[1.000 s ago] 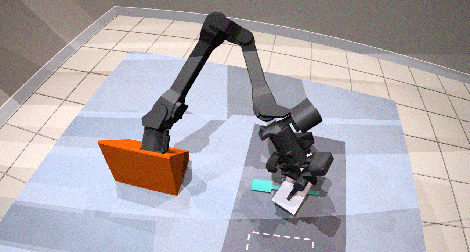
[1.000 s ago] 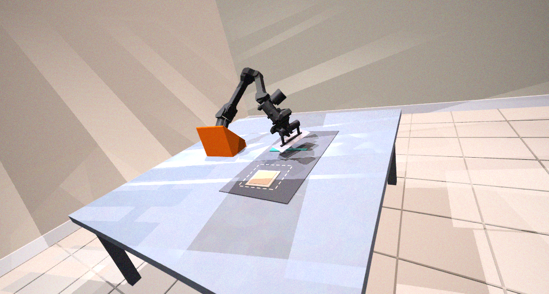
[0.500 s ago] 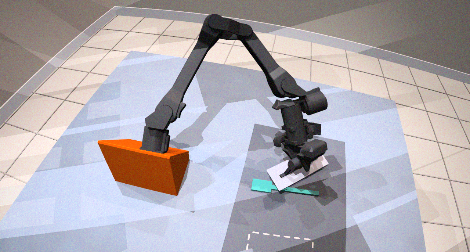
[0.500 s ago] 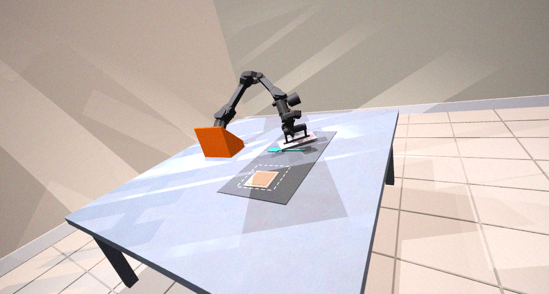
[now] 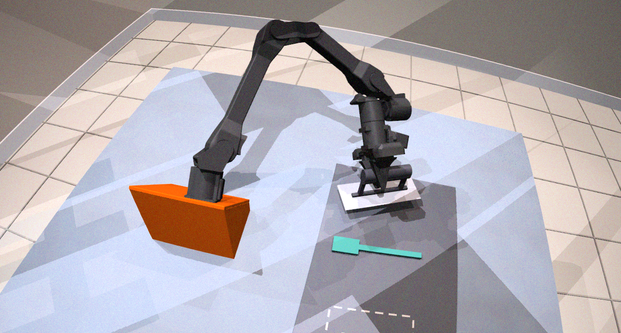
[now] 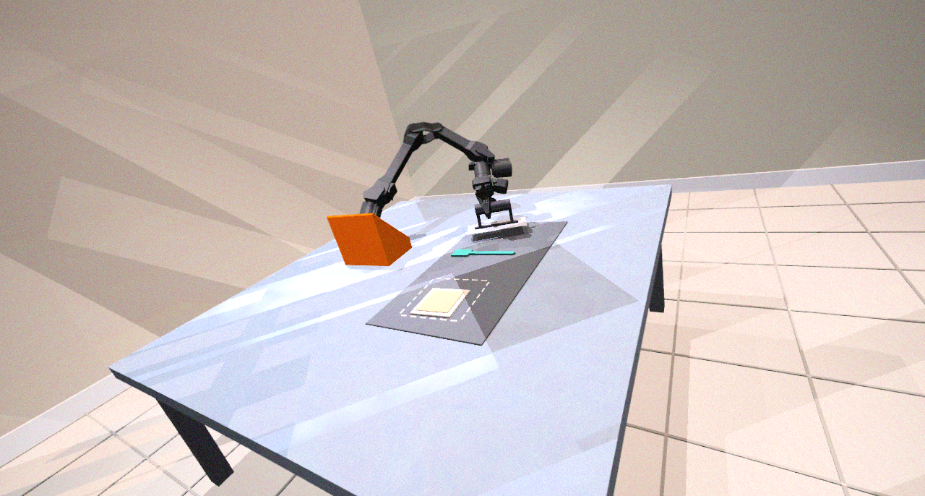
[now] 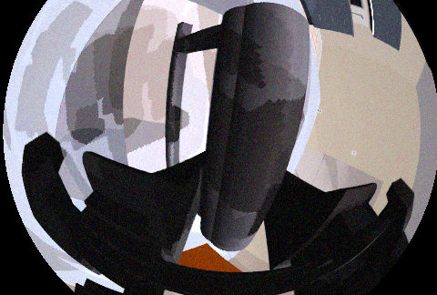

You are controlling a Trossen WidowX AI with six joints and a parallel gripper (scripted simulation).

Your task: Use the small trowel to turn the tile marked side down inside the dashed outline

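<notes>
Right now my gripper tip is 20 mm past the teal trowel, 120 mm to the left of it and 80 mm above it. Round my gripper tip: tile: 20 mm behind, 390 mm to the right, 80 mm below; then dark mat: 20 mm ahead, 200 mm to the right, 100 mm below.
</notes>
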